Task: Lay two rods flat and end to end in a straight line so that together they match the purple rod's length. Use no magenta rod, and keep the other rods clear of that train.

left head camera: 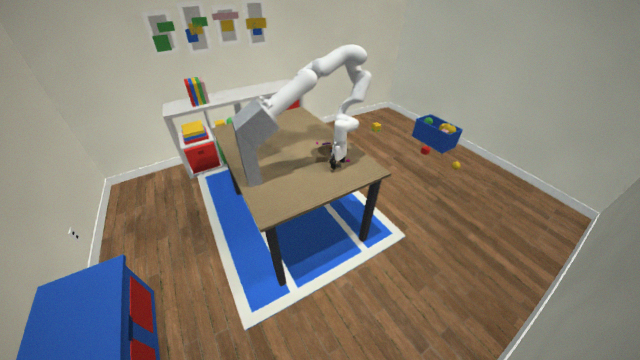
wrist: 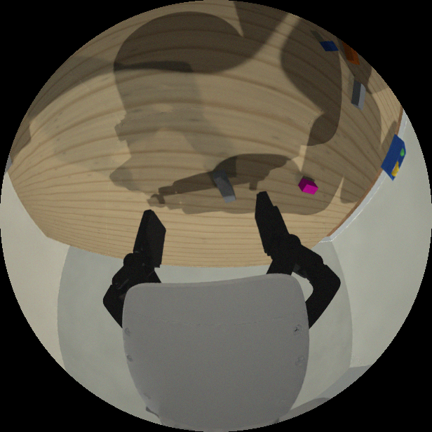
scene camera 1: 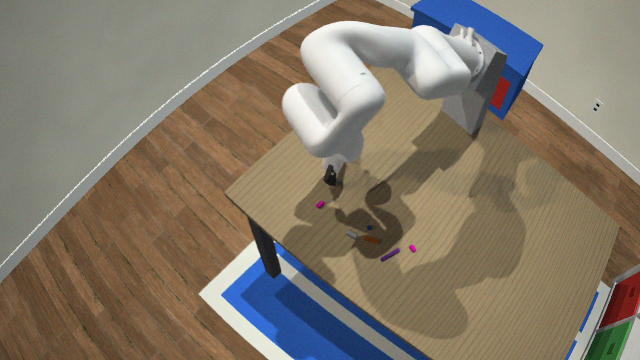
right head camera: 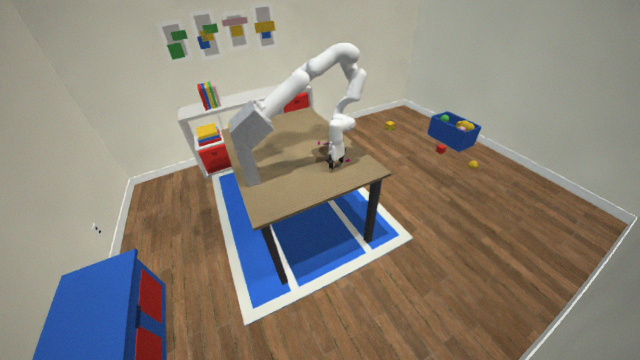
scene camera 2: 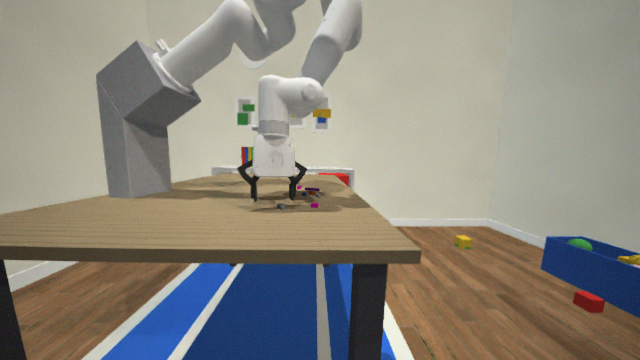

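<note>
My gripper is open and empty, low over the table near a grey rod, which lies flat ahead of the fingertips in the wrist view. A magenta rod lies to its right in the wrist view. A second grey rod lies near an orange rod and a short blue rod; these lie apart. The purple rod lies beyond the orange one, with another magenta rod near its end.
The rods lie on a wooden table. The arm's grey base stands at the table's side. A blue bin with toys stands on the floor beyond the table, and a white shelf stands behind it.
</note>
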